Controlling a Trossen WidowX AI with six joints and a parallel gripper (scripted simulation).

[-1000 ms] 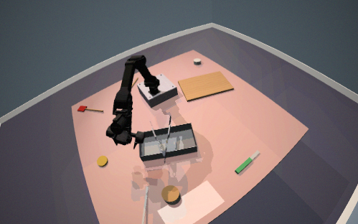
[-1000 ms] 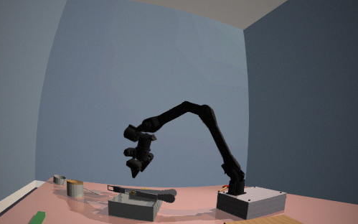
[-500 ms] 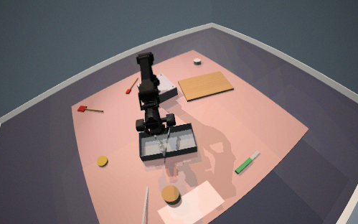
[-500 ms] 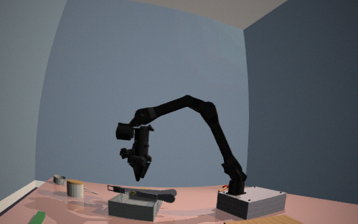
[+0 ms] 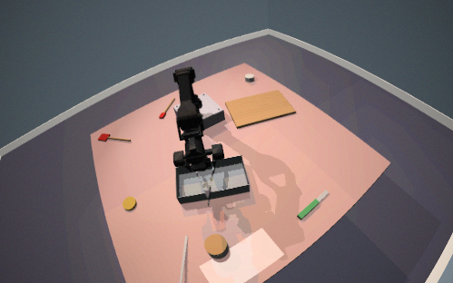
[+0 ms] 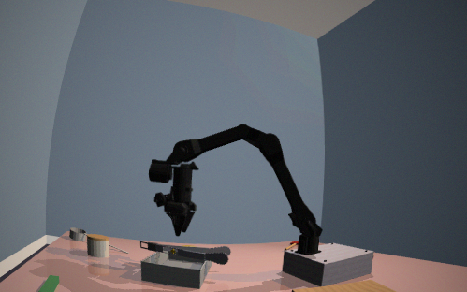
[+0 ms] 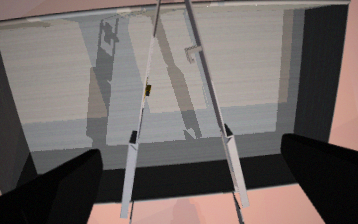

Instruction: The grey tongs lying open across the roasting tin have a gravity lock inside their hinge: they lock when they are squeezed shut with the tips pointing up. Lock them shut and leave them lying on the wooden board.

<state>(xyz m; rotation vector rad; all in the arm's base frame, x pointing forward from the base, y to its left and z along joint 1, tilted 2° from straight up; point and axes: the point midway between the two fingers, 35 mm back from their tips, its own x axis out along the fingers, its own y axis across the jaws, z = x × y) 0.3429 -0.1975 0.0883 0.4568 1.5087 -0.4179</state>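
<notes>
The roasting tin is 1 cm ahead of my gripper tip, 2 cm to the left of it and 10 cm below it. Round my gripper tip: cork-lidded jar 26 cm ahead, 16 cm to the right, 9 cm below; yellow disc 17 cm behind, 34 cm to the right, 12 cm below; wooden board 20 cm behind, 54 cm to the left, 12 cm below.
</notes>
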